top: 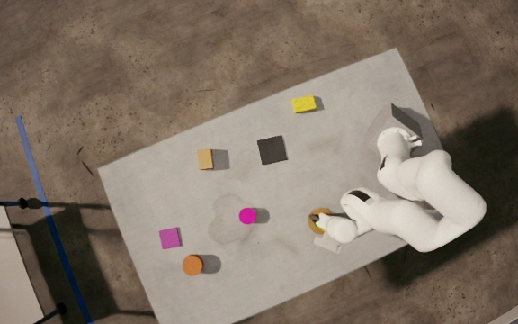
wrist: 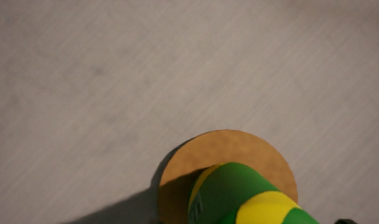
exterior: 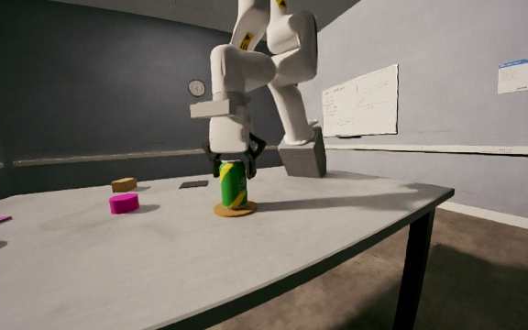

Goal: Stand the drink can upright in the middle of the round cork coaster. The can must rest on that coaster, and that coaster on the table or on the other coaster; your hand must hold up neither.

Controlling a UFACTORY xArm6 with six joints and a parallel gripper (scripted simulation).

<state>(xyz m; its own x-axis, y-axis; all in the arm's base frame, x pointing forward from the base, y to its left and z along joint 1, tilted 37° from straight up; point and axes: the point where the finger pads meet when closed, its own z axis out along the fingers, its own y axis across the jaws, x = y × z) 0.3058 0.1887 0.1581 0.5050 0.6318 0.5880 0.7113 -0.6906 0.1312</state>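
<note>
Now: the round cork coaster 9 cm below my hand. The rest, counted from my hand: magenta disc (29 cm ahead, 9 cm to the right, 7 cm below); then tan block (41 cm ahead, 34 cm to the right, 7 cm below); then dark square coaster (14 cm ahead, 32 cm to the right, 9 cm below).
</note>
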